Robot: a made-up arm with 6 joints.
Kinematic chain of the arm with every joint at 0, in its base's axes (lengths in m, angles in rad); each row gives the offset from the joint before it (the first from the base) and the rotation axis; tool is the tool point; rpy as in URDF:
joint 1: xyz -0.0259 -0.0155 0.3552 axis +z
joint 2: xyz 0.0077 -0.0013 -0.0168 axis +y
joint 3: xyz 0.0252 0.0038 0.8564 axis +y
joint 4: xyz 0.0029 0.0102 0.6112 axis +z
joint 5: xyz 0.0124 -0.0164 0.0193 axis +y
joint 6: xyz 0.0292 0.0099 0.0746 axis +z
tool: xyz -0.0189 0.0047 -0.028 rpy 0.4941 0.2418 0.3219
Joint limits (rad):
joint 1: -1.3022..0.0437
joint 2: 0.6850..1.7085
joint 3: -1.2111..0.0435
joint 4: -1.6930..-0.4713
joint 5: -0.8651..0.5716
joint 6: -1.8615..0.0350
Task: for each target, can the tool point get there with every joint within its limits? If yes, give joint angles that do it. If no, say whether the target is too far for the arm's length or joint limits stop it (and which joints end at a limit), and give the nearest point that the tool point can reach.
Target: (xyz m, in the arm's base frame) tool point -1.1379 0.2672 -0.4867
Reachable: no: joint limits stop it (at a limit: joint 1, joint 2, joint 3, joint 5, joint 6) | nearest point 0.3288 -1.4542 0.0288 | short by 2.320 m
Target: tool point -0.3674 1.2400 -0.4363
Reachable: no: joint limits stop it (at a limit: joint 1, joint 2, joint 3, joint 4, joint 5, joint 6) | nearest point 1.4509 0.0389 0.0098 | short by 2.224 m
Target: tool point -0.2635 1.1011 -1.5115
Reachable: no: too far | nearest point 1.4509 0.0389 0.0098 | short by 2.526 m
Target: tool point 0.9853 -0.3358 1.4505
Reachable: yes | joints -0.3108 0.8505 -0.2656 -1.5744 -0.7177 -1.6500
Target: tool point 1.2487 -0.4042 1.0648
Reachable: yes | joints -0.2791 1.1777 -0.3177 -1.2841 0.2245 -0.6438
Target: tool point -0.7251 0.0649 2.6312
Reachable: no: too far | nearest point 0.0150 -0.2742 1.5963 | short by 1.317 m
